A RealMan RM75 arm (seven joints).
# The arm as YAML. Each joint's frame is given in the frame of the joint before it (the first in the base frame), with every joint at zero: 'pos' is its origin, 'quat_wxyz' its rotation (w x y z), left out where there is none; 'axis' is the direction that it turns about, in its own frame. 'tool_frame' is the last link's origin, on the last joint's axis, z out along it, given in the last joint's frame.
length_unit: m
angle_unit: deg
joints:
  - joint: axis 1
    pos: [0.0, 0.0, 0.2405]
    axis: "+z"
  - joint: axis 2
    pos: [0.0, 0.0, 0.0]
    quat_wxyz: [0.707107, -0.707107, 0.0, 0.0]
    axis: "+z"
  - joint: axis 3
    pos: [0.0, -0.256, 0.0]
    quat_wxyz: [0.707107, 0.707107, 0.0, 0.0]
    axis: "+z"
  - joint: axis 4
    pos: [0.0, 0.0, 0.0]
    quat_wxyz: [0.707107, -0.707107, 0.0, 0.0]
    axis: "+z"
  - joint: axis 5
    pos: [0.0, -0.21, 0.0]
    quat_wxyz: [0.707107, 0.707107, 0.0, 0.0]
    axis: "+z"
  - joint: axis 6
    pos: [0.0, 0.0, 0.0]
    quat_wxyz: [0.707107, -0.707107, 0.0, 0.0]
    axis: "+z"
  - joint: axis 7
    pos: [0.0, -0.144, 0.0]
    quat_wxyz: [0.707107, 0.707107, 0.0, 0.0]
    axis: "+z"
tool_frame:
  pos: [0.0, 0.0, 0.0]
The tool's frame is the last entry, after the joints.
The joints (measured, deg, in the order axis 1, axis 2, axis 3, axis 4, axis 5, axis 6, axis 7), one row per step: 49.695, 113.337, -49.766, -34.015, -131.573, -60.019, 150.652; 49.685, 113.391, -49.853, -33.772, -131.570, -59.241, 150.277; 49.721, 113.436, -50.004, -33.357, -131.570, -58.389, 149.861; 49.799, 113.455, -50.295, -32.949, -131.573, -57.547, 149.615; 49.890, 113.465, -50.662, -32.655, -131.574, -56.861, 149.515; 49.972, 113.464, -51.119, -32.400, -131.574, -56.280, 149.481; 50.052, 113.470, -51.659, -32.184, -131.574, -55.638, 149.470; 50.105, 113.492, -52.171, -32.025, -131.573, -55.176, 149.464; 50.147, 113.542, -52.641, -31.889, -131.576, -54.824, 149.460; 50.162, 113.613, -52.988, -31.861, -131.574, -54.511, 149.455; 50.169, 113.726, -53.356, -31.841, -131.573, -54.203, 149.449; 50.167, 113.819, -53.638, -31.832, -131.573, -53.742, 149.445; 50.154, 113.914, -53.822, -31.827, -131.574, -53.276, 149.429; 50.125, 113.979, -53.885, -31.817, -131.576, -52.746, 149.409; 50.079, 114.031, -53.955, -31.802, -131.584, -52.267, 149.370
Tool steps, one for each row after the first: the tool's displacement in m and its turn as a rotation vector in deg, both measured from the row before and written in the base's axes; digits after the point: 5 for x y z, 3 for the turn. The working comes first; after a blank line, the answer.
Tool pose at each row, in the base's axes (x y z in m, rotation vector in deg; the steps are taken from these numbers as rounded here): 0.21701, 0.45420, 0.01561, -119.467, 94.553, 20.740; 0.21813, 0.45498, 0.01511, -119.187, 93.985, 20.722; 0.21946, 0.45565, 0.01405, -118.940, 93.441, 20.560; 0.22046, 0.45643, 0.01295, -118.692, 92.946, 20.304; 0.22091, 0.45715, 0.01200, -118.528, 92.510, 20.022; 0.22124, 0.45767, 0.01097, -118.450, 92.114, 19.643; 0.22146, 0.45830, 0.00994, -118.370, 91.623, 19.233; 0.22158, 0.45856, 0.00881, -118.402, 91.226, 18.811; 0.22161, 0.45856, 0.00745, -118.502, 90.917, 18.400; 0.22145, 0.45867, 0.00648, -118.552, 90.615, 18.165; 0.22122, 0.45861, 0.00513, -118.644, 90.332, 17.914; 0.22118, 0.45898, 0.00437, -118.537, 89.989, 17.819; 0.22125, 0.45941, 0.00380, -118.362, 89.688, 17.823; 0.22161, 0.46008, 0.00382, -118.023, 89.410, 17.963; 0.22214, 0.46060, 0.00385, -117.719, 89.147, 18.049

0.00112, 0.00078, -0.00050, 0.462, -0.369, 0.124; 0.00133, 0.00067, -0.00106, 0.377, -0.437, 0.104; 0.00100, 0.00078, -0.00110, 0.321, -0.472, 0.063; 0.00045, 0.00072, -0.00095, 0.225, -0.435, 0.073; 0.00033, 0.00052, -0.00103, 0.112, -0.451, 0.080; 0.00022, 0.00063, -0.00103, 0.147, -0.517, 0.120; 0.00012, 0.00026, -0.00113, 0.020, -0.445, 0.130; 0.00003, 0.00000, -0.00136, -0.067, -0.375, 0.123; -0.00016, 0.00011, -0.00097, 0.025, -0.277, 0.130; -0.00023, -0.00006, -0.00135, -0.019, -0.265, 0.139; -0.00004, 0.00037, -0.00076, 0.202, -0.257, 0.100; 0.00007, 0.00043, -0.00057, 0.264, -0.195, 0.065; 0.00036, 0.00067, 0.00002, 0.416, -0.148, -0.001; 0.00053, 0.00052, 0.00003, 0.366, -0.164, -0.002
